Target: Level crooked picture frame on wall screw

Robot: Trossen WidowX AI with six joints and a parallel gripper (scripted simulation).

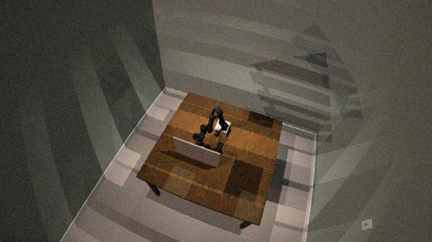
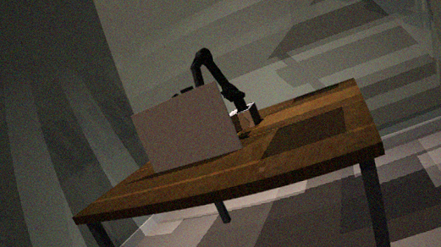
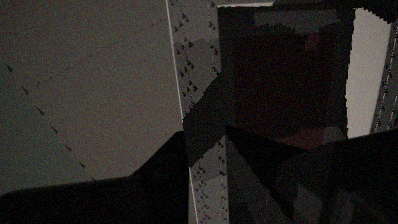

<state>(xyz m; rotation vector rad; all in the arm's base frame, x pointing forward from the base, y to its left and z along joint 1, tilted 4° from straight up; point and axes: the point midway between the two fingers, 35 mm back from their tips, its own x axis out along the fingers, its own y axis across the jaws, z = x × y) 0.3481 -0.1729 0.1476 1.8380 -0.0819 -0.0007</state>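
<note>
Now: the picture frame 10 mm ahead of my gripper tip, 20 mm to the left of it and 50 mm below it. Round my gripper tip: wall panel: 20 mm ahead, 10 mm to the left, 60 mm below.
</note>
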